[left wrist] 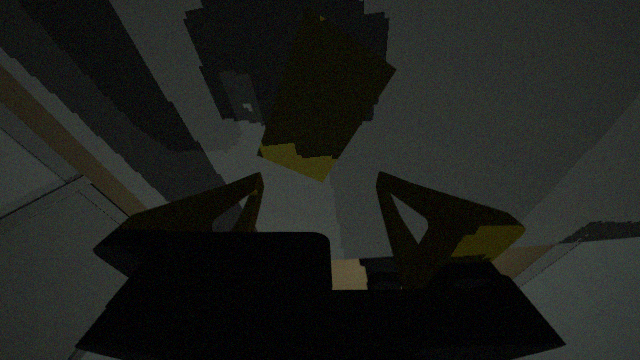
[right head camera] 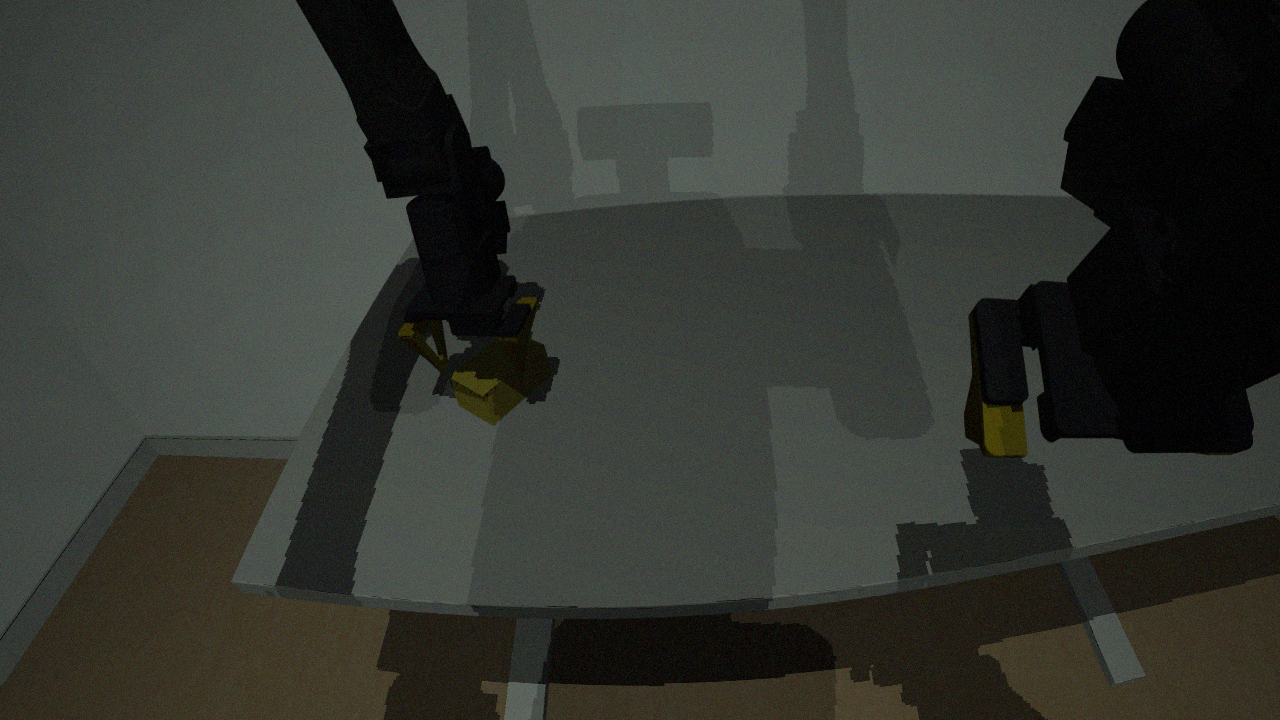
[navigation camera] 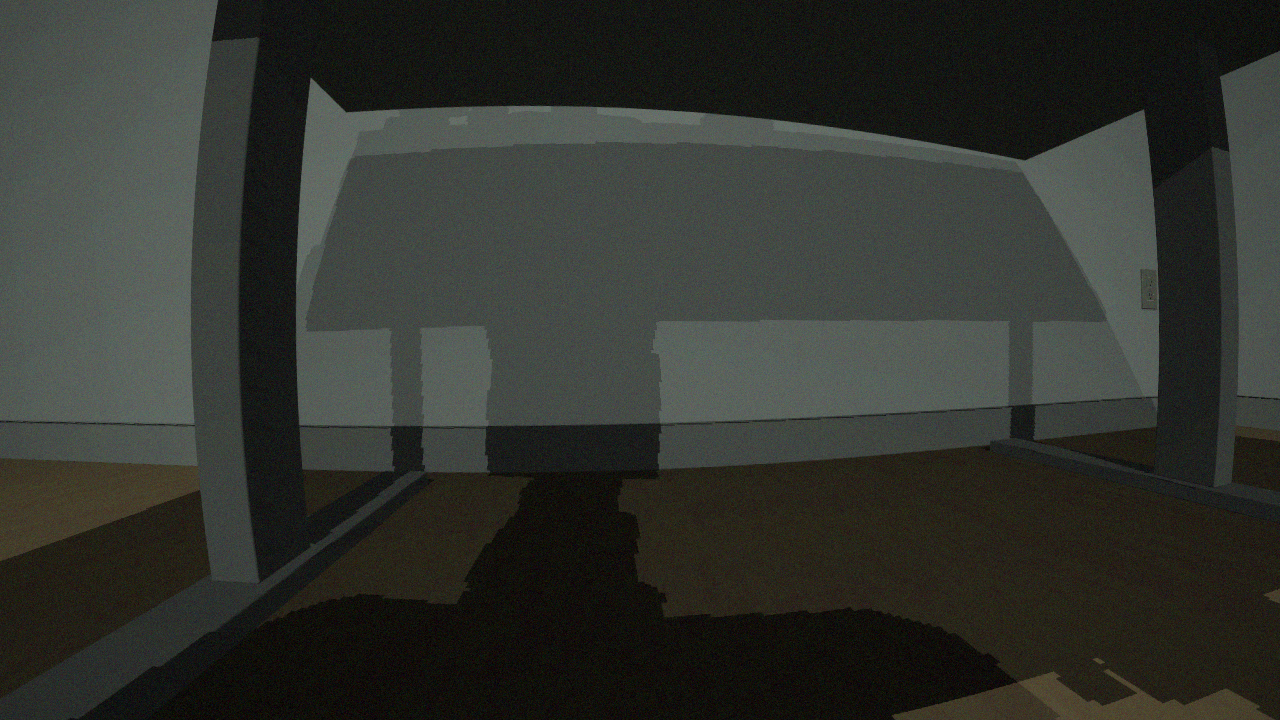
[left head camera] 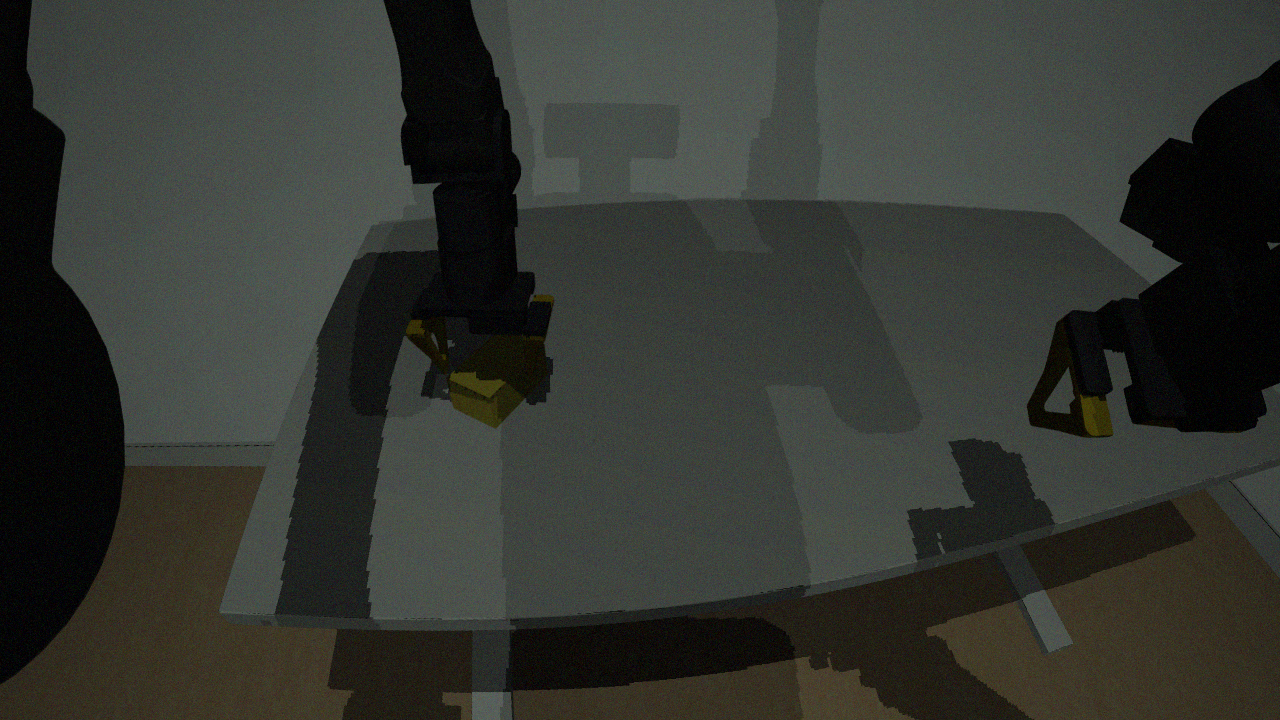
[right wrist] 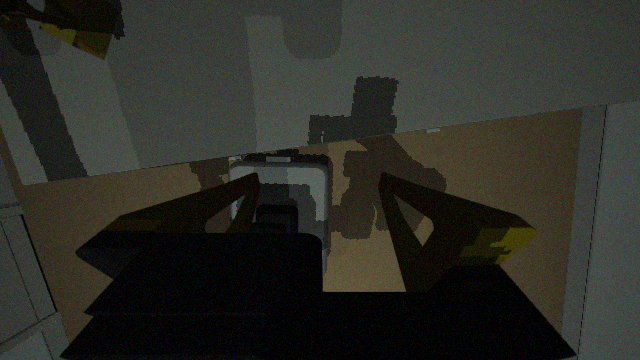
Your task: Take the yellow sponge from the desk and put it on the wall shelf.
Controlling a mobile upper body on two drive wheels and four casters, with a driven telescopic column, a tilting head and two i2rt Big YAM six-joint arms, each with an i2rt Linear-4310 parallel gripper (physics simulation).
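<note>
The yellow sponge (left head camera: 487,398) (right head camera: 487,395) (left wrist: 320,90) (right wrist: 92,42) is a block on the left part of the grey desk (left head camera: 626,465) (right head camera: 626,465) (left wrist: 465,110) (right wrist: 200,95), mostly in shadow with a lit corner. My left gripper (left head camera: 490,351) (right head camera: 484,352) (left wrist: 319,178) is open and empty, pointing down close above the sponge. In the left wrist view the sponge lies beyond the fingertips, turned at an angle. My right gripper (left head camera: 1131,419) (right wrist: 319,179) is open and empty above the desk's right front part. The wall shelf does not show in these views.
A plain wall (left head camera: 232,134) (right head camera: 223,179) rises behind the desk. Desk legs (navigation camera: 268,313) (navigation camera: 1194,313) stand on foot bars in the navigation view. A pale, rounded base (right wrist: 320,180) is below the right gripper. A large dark shape (left head camera: 53,429) fills the left edge.
</note>
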